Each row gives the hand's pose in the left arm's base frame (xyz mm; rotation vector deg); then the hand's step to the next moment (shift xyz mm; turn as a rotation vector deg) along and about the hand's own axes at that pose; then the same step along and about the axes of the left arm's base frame.
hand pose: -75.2 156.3 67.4 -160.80 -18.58 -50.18
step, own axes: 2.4 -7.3 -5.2 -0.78 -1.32 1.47
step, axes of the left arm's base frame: -2.8 6.1 6.4 -0.18 1.50 -1.50
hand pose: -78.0 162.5 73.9 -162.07 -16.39 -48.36
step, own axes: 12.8 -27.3 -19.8 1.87 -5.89 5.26
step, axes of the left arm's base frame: -6.2 23.7 26.5 2.91 7.10 -2.63
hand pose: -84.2 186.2 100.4 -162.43 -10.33 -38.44
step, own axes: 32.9 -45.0 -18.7 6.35 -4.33 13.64
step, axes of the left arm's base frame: 13.6 41.2 39.6 10.74 7.93 -8.18
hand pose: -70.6 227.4 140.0 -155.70 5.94 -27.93
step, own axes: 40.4 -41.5 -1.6 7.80 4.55 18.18
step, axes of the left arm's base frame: 37.6 32.4 30.0 13.62 1.10 -15.01
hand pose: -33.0 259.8 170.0 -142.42 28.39 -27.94
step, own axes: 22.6 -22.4 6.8 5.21 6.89 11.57
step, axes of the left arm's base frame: 27.9 10.5 12.9 7.92 -2.52 -11.81
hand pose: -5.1 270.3 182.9 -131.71 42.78 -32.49
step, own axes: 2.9 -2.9 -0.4 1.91 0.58 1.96
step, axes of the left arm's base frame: 3.0 -0.2 2.8 2.32 -0.71 -1.40
